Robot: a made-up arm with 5 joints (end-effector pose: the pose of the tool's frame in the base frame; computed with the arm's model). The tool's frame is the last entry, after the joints.
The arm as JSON. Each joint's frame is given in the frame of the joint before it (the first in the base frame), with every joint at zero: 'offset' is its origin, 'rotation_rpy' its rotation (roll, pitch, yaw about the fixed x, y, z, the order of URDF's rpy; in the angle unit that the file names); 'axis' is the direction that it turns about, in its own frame. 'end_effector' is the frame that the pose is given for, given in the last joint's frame.
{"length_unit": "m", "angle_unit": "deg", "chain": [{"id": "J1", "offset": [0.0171, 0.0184, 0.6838], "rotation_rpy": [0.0, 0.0, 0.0], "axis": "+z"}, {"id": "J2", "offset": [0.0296, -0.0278, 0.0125], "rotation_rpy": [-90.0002, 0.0, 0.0], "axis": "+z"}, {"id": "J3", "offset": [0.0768, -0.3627, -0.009], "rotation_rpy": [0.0, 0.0, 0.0], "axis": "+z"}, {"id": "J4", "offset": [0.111, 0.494, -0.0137], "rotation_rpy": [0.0, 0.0, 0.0], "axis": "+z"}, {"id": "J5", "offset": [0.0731, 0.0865, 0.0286], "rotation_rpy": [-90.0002, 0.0, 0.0], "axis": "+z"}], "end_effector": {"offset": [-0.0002, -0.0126, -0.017], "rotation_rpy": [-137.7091, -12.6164, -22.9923]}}
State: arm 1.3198 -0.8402 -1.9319 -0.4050 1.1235
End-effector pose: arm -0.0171 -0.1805 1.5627 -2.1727 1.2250 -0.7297
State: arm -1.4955 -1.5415 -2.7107 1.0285 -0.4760
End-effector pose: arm -0.0610 0.9103 0.9674 -2.2418 -1.0010 0.1371
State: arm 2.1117 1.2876 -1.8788 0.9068 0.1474
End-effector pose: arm -0.3952 0.7230 0.2863 -0.2010 1.1246 1.9718
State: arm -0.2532 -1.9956 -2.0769 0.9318 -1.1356
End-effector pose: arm -0.8164 0.2167 0.8923 -1.8141 -1.5861 0.3755
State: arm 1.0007 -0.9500 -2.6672 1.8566 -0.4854
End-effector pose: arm -0.2382 -0.4000 1.4370 0.3802 -1.2189 1.8557
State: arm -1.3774 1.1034 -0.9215 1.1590 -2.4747
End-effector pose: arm 0.0540 -0.3362 0.2056 1.6547 -0.0833 1.6303
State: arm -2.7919 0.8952 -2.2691 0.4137 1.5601
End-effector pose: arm -0.9043 -0.2947 0.9058 0.9521 1.7713 1.8508
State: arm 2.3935 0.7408 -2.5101 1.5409 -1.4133
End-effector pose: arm -0.6056 0.6238 1.0644 0.5833 -0.3860 -2.1302
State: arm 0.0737 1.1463 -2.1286 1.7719 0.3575
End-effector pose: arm 0.8848 0.0724 0.4900 0.6481 1.0015 -0.2658
